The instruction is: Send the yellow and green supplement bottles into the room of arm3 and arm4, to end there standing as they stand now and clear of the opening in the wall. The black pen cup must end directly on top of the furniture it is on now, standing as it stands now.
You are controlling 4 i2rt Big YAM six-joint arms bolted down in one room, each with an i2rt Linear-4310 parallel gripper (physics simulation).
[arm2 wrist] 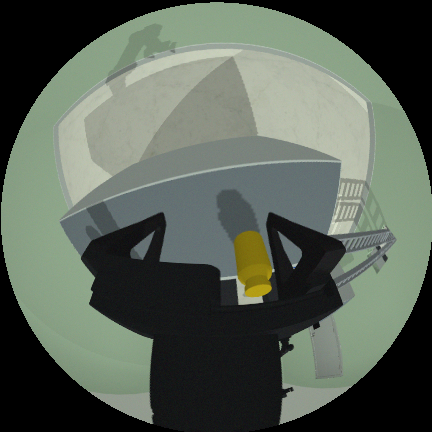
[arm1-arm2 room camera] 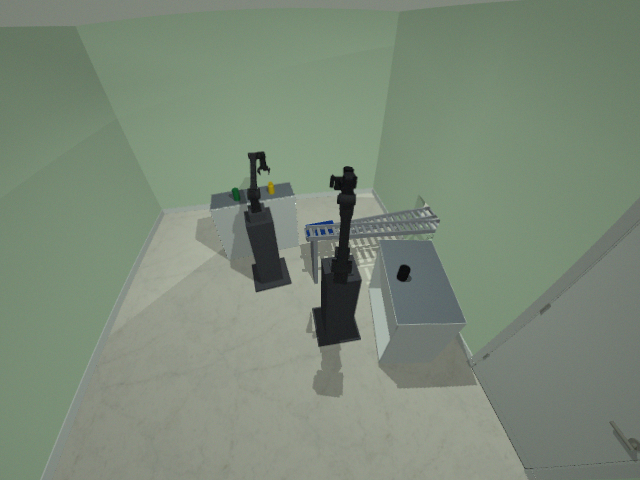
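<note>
The yellow bottle (arm2 wrist: 251, 252) (arm1-arm2 room camera: 271, 188) stands on the grey-topped cabinet (arm2 wrist: 187, 200) (arm1-arm2 room camera: 221, 202) at the back left of the room view. Arm2's gripper (arm2 wrist: 216, 216) is open above that cabinet; in its wrist view the bottle shows between the fingers, nearer the right one, not gripped. The green bottle (arm1-arm2 room camera: 235, 194) stands left on the same cabinet. The black pen cup (arm1-arm2 room camera: 403, 272) stands upright on the right cabinet (arm1-arm2 room camera: 426, 304). In the room view, the left arm's gripper (arm1-arm2 room camera: 264, 172) hangs near the yellow bottle; the right arm's gripper (arm1-arm2 room camera: 332, 181) is raised, its opening unclear.
A ladder-like rail slide (arm2 wrist: 367, 241) (arm1-arm2 room camera: 382, 225) runs to the right wall behind the right cabinet. A blue piece (arm1-arm2 room camera: 321, 224) shows at its left end. Dark pedestals (arm1-arm2 room camera: 264, 248) (arm1-arm2 room camera: 338, 304) carry the two arms. A door (arm1-arm2 room camera: 578, 361) is at the right.
</note>
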